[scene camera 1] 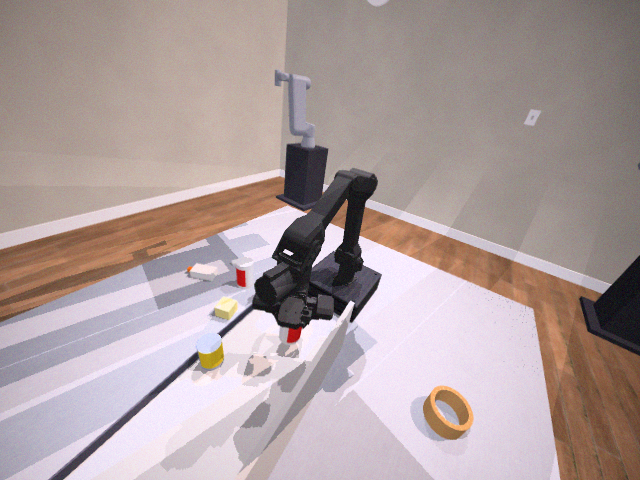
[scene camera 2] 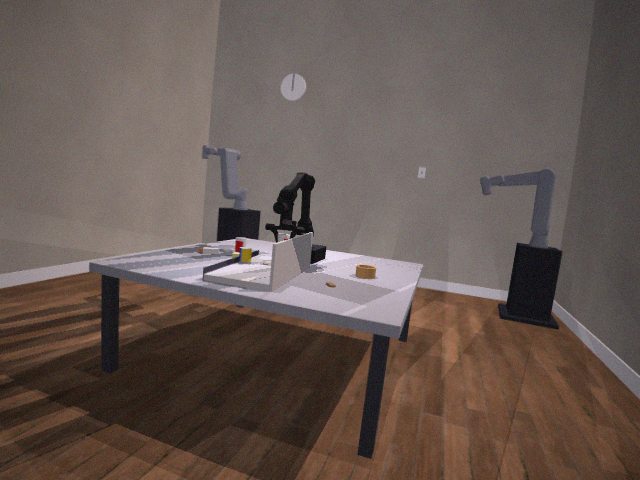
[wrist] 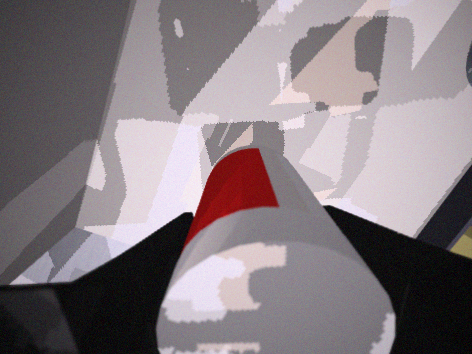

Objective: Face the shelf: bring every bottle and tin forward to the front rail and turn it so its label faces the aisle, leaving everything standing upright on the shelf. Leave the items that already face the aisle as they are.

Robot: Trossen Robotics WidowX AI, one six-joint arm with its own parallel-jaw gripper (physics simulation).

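Frame: origin at the arm's base, x back, y down, z right, level; metres.
Seen in the pictures: gripper, between the fingertips: point(wrist: 256, 217); arm's base, origin of its link: point(scene camera 1: 345, 277).
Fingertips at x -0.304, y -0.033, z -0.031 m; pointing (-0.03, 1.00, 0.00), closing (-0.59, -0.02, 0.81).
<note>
Pixels of each thing's middle, then the offset from my fingertips to it.
- yellow-labelled tin, middle of its body: point(scene camera 1: 210, 351) point(scene camera 2: 245, 255) dx -0.163, dy +0.046, dz +0.106 m
- pale yellow block, middle of its body: point(scene camera 1: 226, 308) dx -0.042, dy +0.087, dz +0.234 m
- white item with an orange end, middle of its body: point(scene camera 1: 201, 271) point(scene camera 2: 209, 250) dx -0.007, dy +0.092, dz +0.450 m
- orange ring, middle of its body: point(scene camera 1: 447, 411) point(scene camera 2: 365, 271) dx +0.135, dy +0.081, dz -0.392 m
My gripper point(scene camera 1: 298, 321) point(scene camera 2: 283, 230) point(wrist: 256, 217) is shut on a white tin with a red label point(scene camera 1: 292, 334) point(wrist: 240, 185). The tin is upright and appears slightly above the shelf floor, between the rail and the back panel; its red patch shows at the left in the wrist view. A yellow-labelled tin point(scene camera 1: 210, 356) point(scene camera 2: 245, 255) stands upright on the shelf against the dark front rail point(scene camera 1: 134, 408) point(scene camera 2: 219, 266) point(wrist: 442, 217); yellow faces both scene cameras. Another white tin with a red label point(scene camera 1: 241, 276) point(scene camera 2: 239, 245) stands on the table outside the shelf.
The shelf's upright back panel point(scene camera 1: 330, 343) point(scene camera 2: 285, 260) stands close beside the held tin. A pale yellow block point(scene camera 1: 225, 307) and a white item with an orange end point(scene camera 1: 204, 272) point(scene camera 2: 210, 250) lie beyond the rail. An orange ring point(scene camera 1: 431, 419) point(scene camera 2: 366, 274) lies behind the panel.
</note>
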